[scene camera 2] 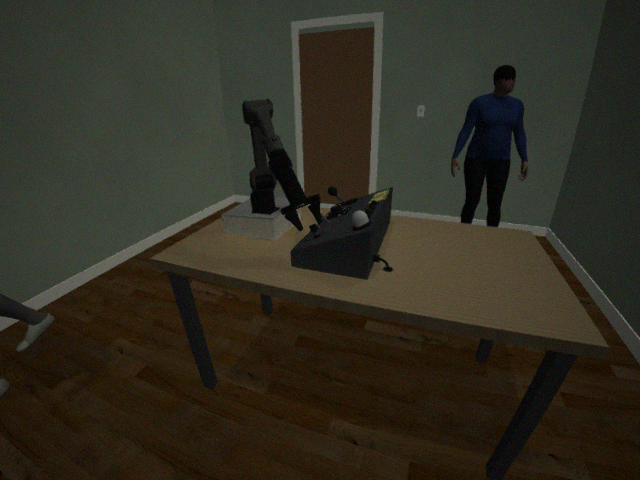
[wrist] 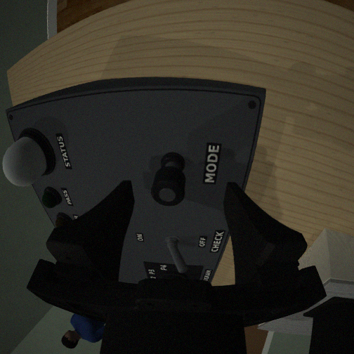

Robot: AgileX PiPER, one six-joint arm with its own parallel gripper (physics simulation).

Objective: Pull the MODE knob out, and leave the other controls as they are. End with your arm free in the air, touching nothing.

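Note:
The MODE knob (scene camera 2: pixel 314 230) (wrist: pixel 168 186) is a black round knob on a short stem, on the sloped dark panel (scene camera 2: pixel 336 253) (wrist: pixel 110 120) beside the MODE label. My gripper (scene camera 2: pixel 309 225) (wrist: pixel 178 192) is open, its two black fingers on either side of the MODE knob with a gap to each. In the wrist view the fingertips are level with the knob's head; how far above the panel they are is hard to tell. The CHECK toggle (wrist: pixel 176 254) stands between the fingers, nearer the palm.
The white STATUS dome (scene camera 2: pixel 360 219) (wrist: pixel 26 160), the green PASS lamp (wrist: pixel 51 197) and a PROGRAM control partly hidden by the gripper are on the same panel. A ball-topped lever (scene camera 2: pixel 332 191) rises at its far side. The panel stands on the wooden table (scene camera 2: pixel 465 279) (wrist: pixel 310 125). A person (scene camera 2: pixel 497 129) stands behind.

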